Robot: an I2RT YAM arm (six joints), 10 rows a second.
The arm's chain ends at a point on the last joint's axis. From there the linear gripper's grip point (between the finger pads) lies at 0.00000 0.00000 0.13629 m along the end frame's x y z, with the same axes.
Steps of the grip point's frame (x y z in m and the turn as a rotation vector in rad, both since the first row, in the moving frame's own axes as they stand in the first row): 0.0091, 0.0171, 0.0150, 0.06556, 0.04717, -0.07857; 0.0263, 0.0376, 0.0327, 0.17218, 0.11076, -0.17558; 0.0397, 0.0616, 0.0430, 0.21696, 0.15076, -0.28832; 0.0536, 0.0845, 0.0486, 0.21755, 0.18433, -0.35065; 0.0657, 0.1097, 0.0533, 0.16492, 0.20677, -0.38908; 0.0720, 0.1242, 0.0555, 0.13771, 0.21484, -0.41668; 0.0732, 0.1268, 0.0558, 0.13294, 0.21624, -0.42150; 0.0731, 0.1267, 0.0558, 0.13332, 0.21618, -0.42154; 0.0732, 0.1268, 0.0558, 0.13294, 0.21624, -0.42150; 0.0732, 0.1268, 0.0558, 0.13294, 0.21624, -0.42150; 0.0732, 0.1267, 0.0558, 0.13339, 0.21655, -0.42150
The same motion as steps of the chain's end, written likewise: 0.0030, 0.0263, 0.0154, 0.06556, 0.04717, -0.07857; 0.0134, 0.0621, 0.0355, 0.17218, 0.11076, -0.17558; 0.0239, 0.0933, 0.0477, 0.21696, 0.15076, -0.28832; 0.0344, 0.1175, 0.0540, 0.21755, 0.18433, -0.35065; 0.0428, 0.1367, 0.0580, 0.16492, 0.20677, -0.38908; 0.0477, 0.1482, 0.0599, 0.13771, 0.21484, -0.41668; 0.0486, 0.1503, 0.0601, 0.13294, 0.21624, -0.42150; 0.0486, 0.1502, 0.0601, 0.13332, 0.21618, -0.42154; 0.0486, 0.1503, 0.0601, 0.13294, 0.21624, -0.42150; 0.0486, 0.1503, 0.0601, 0.13294, 0.21624, -0.42150; 0.0486, 0.1502, 0.0601, 0.13339, 0.21655, -0.42150
